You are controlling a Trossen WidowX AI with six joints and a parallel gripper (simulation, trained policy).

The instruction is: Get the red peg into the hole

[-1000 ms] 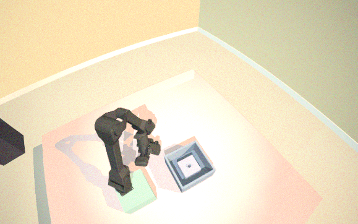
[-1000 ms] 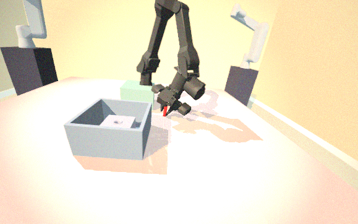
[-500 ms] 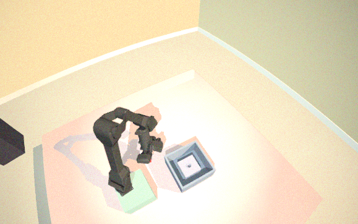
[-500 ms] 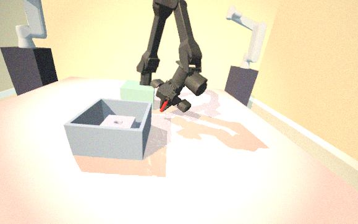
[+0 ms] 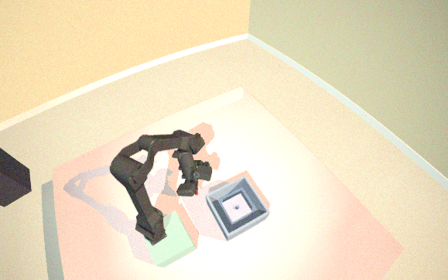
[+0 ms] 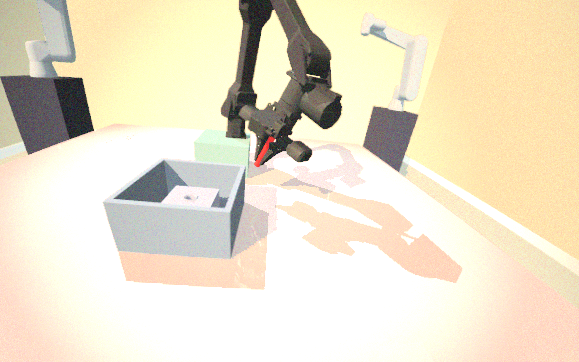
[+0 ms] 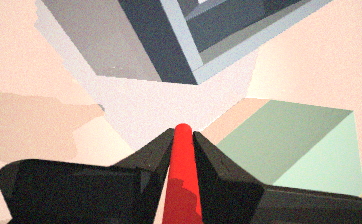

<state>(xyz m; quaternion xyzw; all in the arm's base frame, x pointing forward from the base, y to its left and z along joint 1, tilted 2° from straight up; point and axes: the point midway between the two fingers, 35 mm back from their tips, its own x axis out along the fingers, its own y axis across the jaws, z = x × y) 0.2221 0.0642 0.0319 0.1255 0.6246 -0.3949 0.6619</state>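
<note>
My gripper tip is 14 cm to the left of the grey box, 10 cm short of it and 7 cm above it. The rest, counted from my gripper tip: red peg (3 cm above, 1 cm to the left).
</note>
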